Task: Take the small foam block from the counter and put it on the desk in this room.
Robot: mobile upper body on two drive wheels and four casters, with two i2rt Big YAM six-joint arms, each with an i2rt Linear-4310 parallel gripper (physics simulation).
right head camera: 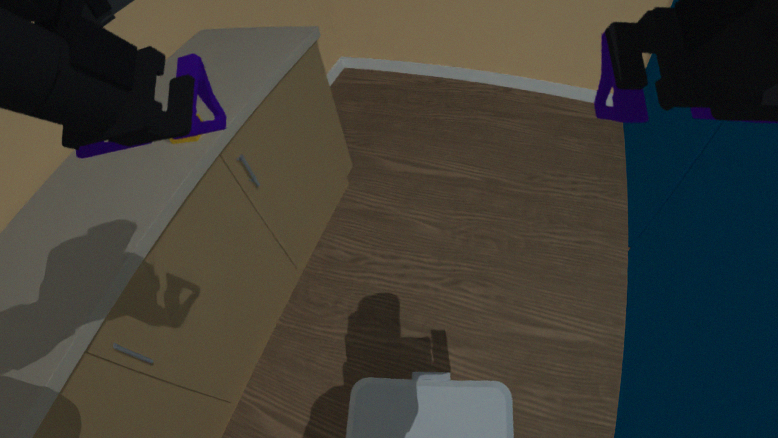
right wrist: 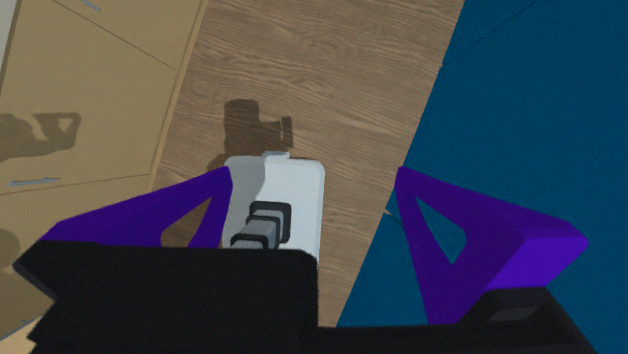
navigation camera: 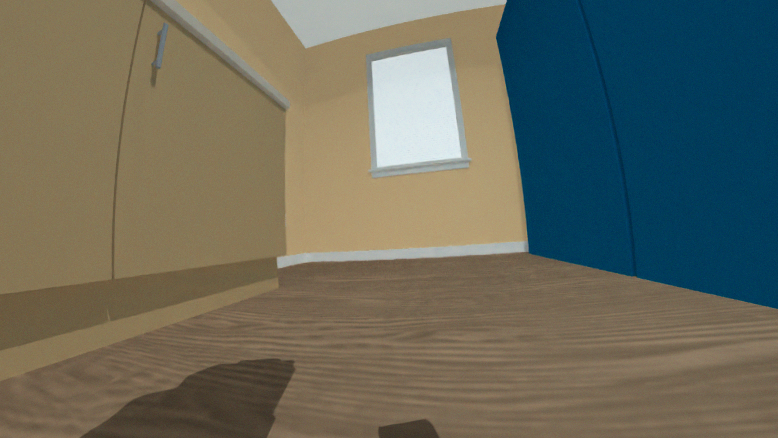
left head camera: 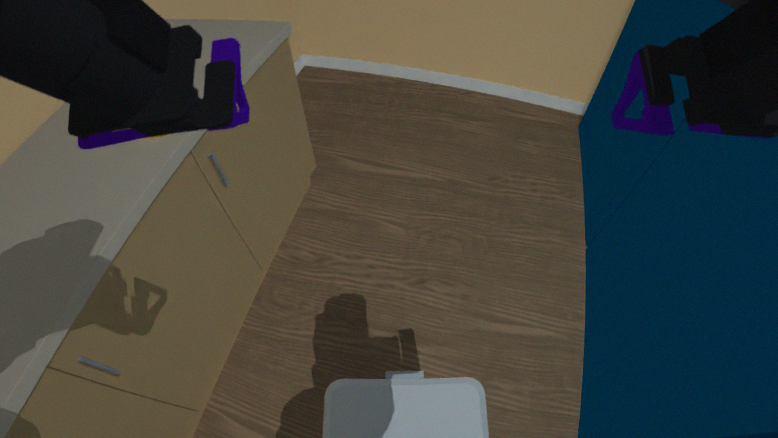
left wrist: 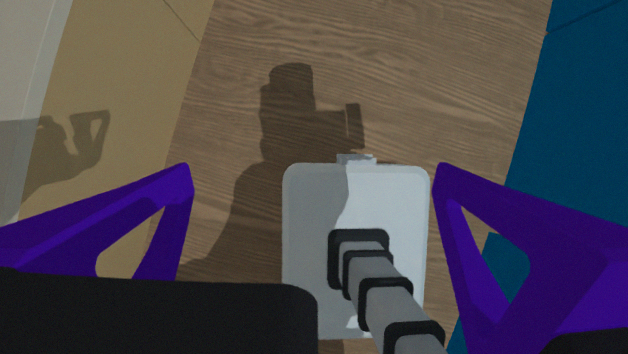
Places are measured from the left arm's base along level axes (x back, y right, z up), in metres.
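Pixels of known places: left gripper, fingertip midpoint: (right head camera: 185,129) (left head camera: 199,121) (left wrist: 312,176); right gripper, fingertip midpoint: (right head camera: 646,110) (right wrist: 313,175) (left head camera: 653,122).
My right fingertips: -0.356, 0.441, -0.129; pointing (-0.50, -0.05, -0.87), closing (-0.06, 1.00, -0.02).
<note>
Behind a point stands the place of what it marks, as x, y, z.
The yellow foam block (left head camera: 158,135) (right head camera: 185,139) @(-0.761, -0.422, -0.489) lies on the pale grey counter (left head camera: 48,168) @(-0.675, -0.745, -0.500) (right head camera: 125,184) @(-0.620, -0.572, -0.500) at the left. A thin strip of it shows; my left gripper, seen in front of it, hides the rest. My left gripper (left head camera: 166,132) (right head camera: 155,141) (left wrist: 312,176) @(-0.354, 0.009, -0.128) is open and empty, above the counter in both head views. My right gripper (left head camera: 680,128) (right head camera: 669,112) @(-0.356, 0.441, -0.129) (right wrist: 313,175) @(-0.356, 0.441, -0.129) is open and empty at the right, in front of the blue unit. How high the grippers are over the surfaces is hard to tell. The desk does not show as such in these views.
Beige cabinet doors (left head camera: 163,261) @(-0.512, -0.418, -0.709) (navigation camera: 201,163) @(-0.952, -0.291, -0.945) with bar handles front the counter. A large blue unit (left head camera: 680,272) @(-0.477, 1.012, -0.754) (right head camera: 702,282) @(-0.509, 1.022, -0.853) (navigation camera: 707,136) @(-0.667, 1.068, -1.005) stands at the right. The wood floor (left head camera: 435,217) @(-1.126, 0.401, -1.410) runs between them to a wall with a window (navigation camera: 416,108) @(-2.183, 0.697, -0.024). My grey-white base (left head camera: 440,408) @(-0.220, 0.334, -1.150) (left wrist: 385,200) @(-0.203, 0.318, -1.150) is at the bottom.
</note>
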